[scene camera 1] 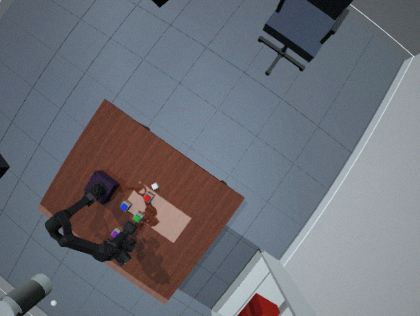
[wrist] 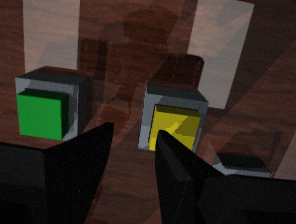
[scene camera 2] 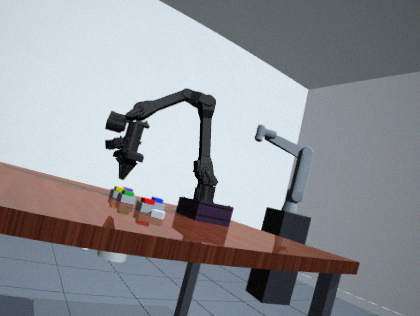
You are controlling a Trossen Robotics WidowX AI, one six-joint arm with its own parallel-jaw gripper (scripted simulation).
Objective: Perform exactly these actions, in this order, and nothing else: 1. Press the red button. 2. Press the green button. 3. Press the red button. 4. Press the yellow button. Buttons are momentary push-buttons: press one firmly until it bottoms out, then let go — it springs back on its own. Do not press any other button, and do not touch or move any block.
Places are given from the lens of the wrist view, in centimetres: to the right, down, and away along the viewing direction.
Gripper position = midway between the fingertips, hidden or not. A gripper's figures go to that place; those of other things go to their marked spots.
gripper (wrist: 135,133): -1, 1, 12
yellow button (wrist: 183,124): 2, 1, 15
green button (wrist: 41,114): -8, 0, 14
